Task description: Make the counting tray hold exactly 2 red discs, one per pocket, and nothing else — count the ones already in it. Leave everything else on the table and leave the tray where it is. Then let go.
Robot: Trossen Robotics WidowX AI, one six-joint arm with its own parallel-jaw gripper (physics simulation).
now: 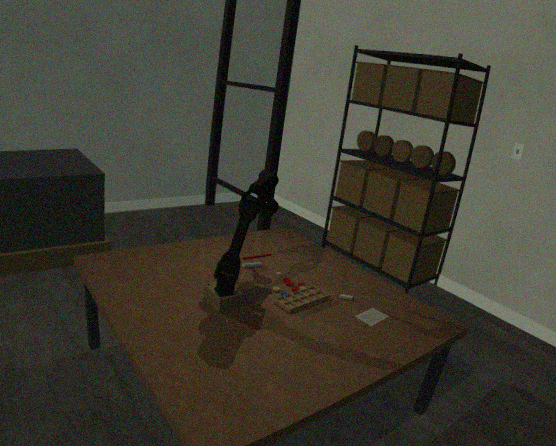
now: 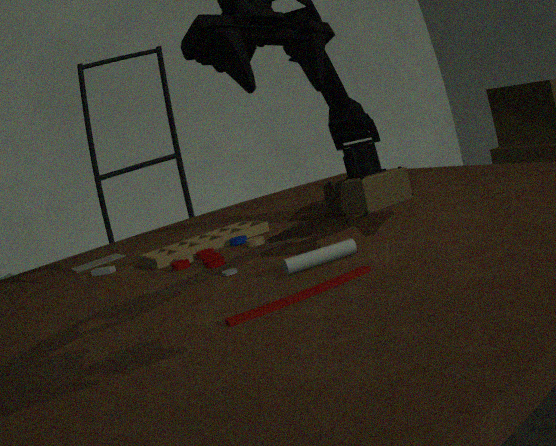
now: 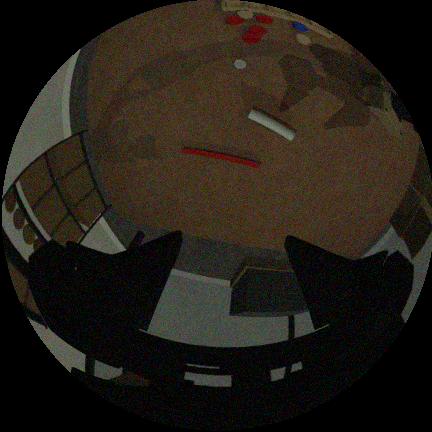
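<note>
The wooden counting tray (image 1: 310, 305) (image 2: 260, 229) (image 3: 231, 6) lies on the table; its pockets are too dim and small to tell whether they hold discs. Several red discs lie beside it: one disc (image 2: 180, 264) (image 3: 234, 20) apart, another red disc (image 3: 263, 19) close to the tray, and two red discs (image 3: 256, 30) (image 3: 251, 38) touching or overlapping. A blue disc (image 1: 284, 294) (image 2: 238, 240) (image 3: 300, 26) and a cream disc (image 1: 276, 290) (image 2: 256, 241) (image 3: 303, 39) lie near the tray's edge. My gripper (image 2: 249, 86) (image 3: 234, 238) is open and empty, high above the table, away from the tray.
A grey-white disc (image 1: 279, 273) (image 2: 229, 272) (image 3: 240, 64), a white cylinder (image 1: 252, 265) (image 2: 320, 256) (image 3: 272, 124) and a red stick (image 1: 257, 256) (image 2: 299, 296) (image 3: 221, 157) lie on the table. A small white piece (image 1: 346, 297) (image 2: 103, 271) and a pale square (image 1: 372, 316) lie beyond the tray.
</note>
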